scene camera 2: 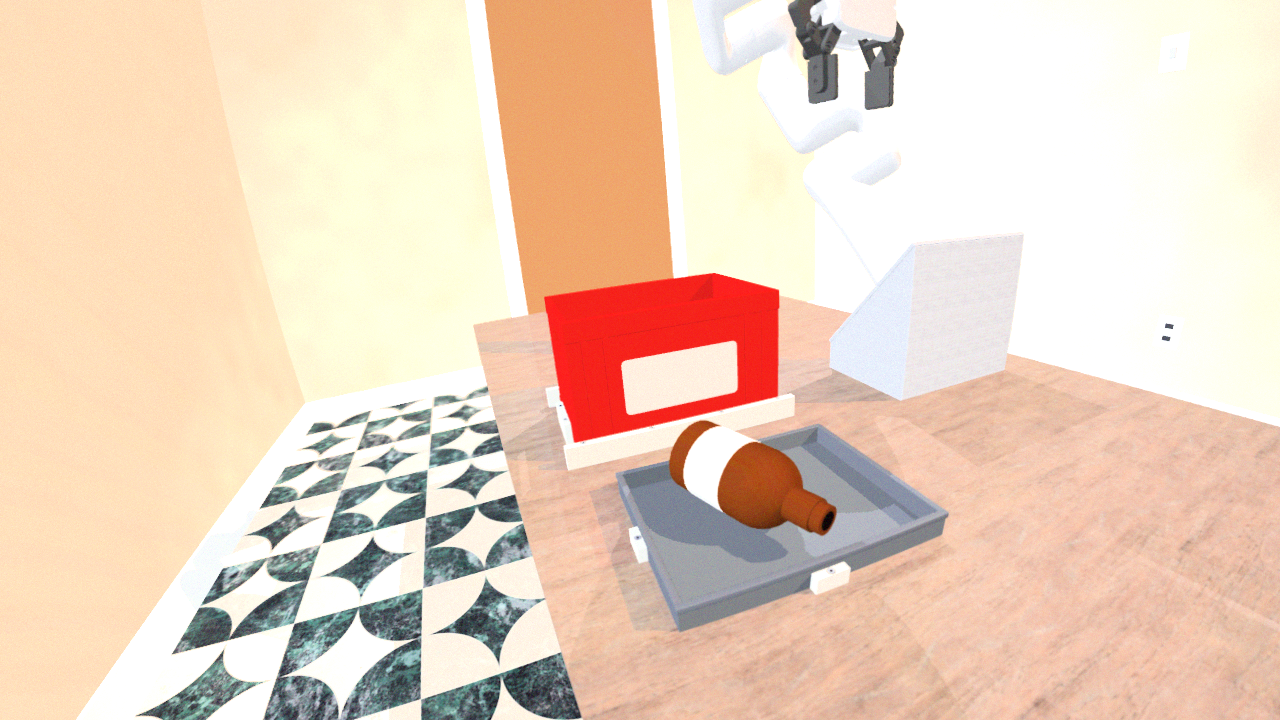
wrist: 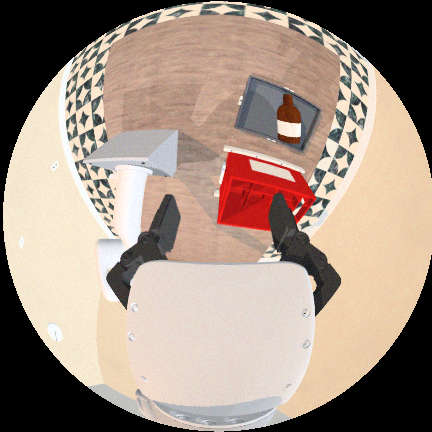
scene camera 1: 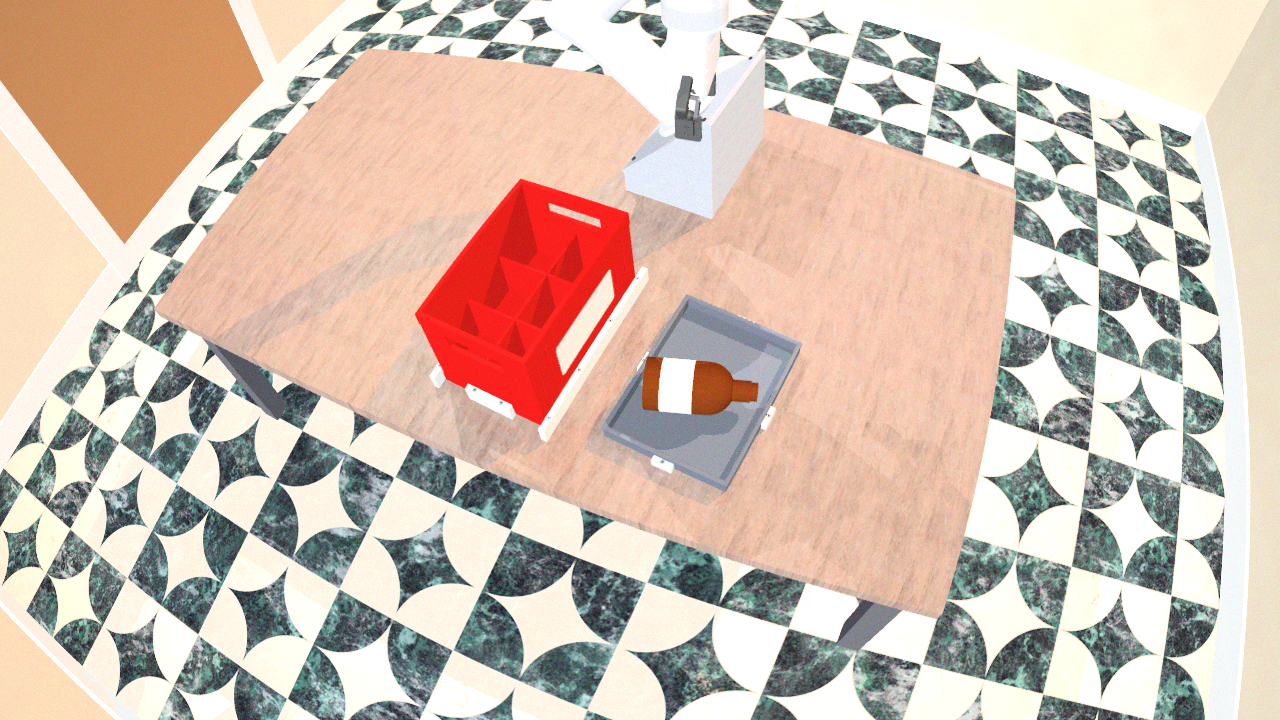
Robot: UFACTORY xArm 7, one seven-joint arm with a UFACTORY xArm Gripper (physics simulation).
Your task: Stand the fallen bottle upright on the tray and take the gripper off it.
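Frame: origin at the arm's base, x back, y right, z up, level; centimetres.
Seen in the pictures: gripper, between the fingertips: (scene camera 2: 852, 105) (wrist: 223, 204) (scene camera 1: 696, 115); arm's base, origin of its link: (scene camera 2: 914, 289) (wrist: 133, 168).
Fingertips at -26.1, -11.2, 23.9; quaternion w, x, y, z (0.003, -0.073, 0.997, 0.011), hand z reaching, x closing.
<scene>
Offsets run from my fingertips to a thing's middle, as dx, dy, dz.
A brown bottle @[-17.8, -6.9, -33.4] (scene camera 1: 711, 387) (scene camera 2: 758, 485) (wrist: 288, 113) with a white label lies on its side in the grey tray @[-16.2, -6.9, -36.3] (scene camera 1: 729, 477) (scene camera 2: 733, 603) (wrist: 242, 107). In scene camera 2 its neck points toward the right front, close to the tray's front wall, and its base lies toward the red crate. My gripper (scene camera 2: 851, 89) (wrist: 223, 204) is open and empty, high above the table and well away from the bottle, near the arm's base. In scene camera 1 the gripper shows side-on, so the gap between its fingers is hidden there.
A red crate @[-15.1, +20.1, -28.8] (scene camera 1: 586, 331) (scene camera 2: 590, 376) (wrist: 270, 187) with compartments stands upright beside the tray, with white strips (scene camera 1: 595, 353) (scene camera 2: 680, 432) along its foot. Small white blocks (scene camera 1: 662, 463) (scene camera 2: 829, 578) sit against the tray's outside. The grey wedge-shaped arm base (scene camera 1: 738, 134) (scene camera 2: 962, 313) (wrist: 165, 150) stands behind.
</scene>
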